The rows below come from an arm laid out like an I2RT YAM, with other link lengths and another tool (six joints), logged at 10 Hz.
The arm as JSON. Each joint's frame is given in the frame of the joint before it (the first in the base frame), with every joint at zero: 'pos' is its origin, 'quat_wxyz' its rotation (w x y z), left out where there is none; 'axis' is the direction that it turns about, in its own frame. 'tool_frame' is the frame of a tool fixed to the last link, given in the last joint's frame.
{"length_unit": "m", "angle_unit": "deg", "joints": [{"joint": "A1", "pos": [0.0, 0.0, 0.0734], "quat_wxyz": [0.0, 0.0, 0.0, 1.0], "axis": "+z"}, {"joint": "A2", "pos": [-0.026, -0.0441, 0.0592], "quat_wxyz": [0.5, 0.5, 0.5, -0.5], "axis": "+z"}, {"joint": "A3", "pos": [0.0, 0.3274, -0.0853], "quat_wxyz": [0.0, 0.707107, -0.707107, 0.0], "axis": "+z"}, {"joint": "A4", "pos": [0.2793, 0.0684, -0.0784], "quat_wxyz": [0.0, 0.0, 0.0, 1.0], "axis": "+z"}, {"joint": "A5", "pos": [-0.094, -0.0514, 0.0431], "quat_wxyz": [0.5, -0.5, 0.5, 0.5], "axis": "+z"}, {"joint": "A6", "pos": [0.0, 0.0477, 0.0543], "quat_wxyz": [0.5, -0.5, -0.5, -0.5], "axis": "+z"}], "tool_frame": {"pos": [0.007, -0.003, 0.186], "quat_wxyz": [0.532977, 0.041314, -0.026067, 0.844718]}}
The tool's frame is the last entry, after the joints.
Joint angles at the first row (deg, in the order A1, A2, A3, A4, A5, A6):
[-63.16 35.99 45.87 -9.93 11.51 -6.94]
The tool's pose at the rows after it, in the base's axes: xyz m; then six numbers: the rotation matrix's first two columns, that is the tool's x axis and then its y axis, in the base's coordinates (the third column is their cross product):
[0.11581, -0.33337, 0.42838, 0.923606, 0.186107, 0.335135, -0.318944, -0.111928, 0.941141]
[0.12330, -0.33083, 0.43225, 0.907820, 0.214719, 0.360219, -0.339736, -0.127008, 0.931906]
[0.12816, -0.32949, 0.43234, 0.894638, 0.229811, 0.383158, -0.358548, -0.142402, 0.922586]
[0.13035, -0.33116, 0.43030, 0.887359, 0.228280, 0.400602, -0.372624, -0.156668, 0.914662]
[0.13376, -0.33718, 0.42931, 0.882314, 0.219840, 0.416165, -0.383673, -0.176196, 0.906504]
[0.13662, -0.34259, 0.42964, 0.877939, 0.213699, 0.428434, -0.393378, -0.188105, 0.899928]
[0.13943, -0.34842, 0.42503, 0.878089, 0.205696, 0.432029, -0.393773, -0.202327, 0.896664]
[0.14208, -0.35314, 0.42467, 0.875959, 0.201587, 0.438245, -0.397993, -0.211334, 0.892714]
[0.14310, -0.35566, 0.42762, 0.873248, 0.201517, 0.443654, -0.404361, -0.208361, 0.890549]
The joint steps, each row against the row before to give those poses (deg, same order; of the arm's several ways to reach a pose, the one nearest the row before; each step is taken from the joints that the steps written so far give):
[0.00 0.35 0.28 -0.53 -2.23 1.29]
[0.00 0.17 0.57 -0.15 -1.90 1.46]
[0.00 0.09 0.06 0.00 -1.18 1.43]
[0.00 0.48 0.09 -0.02 -0.27 1.18]
[0.01 1.64 0.94 -0.20 -0.04 1.18]
[0.00 1.40 0.77 0.13 0.00 0.89]
[-0.01 1.29 0.17 0.24 0.04 0.44]
[0.00 1.18 0.57 0.18 -0.04 0.50]
[0.00 0.57 0.35 0.50 0.07 0.29]

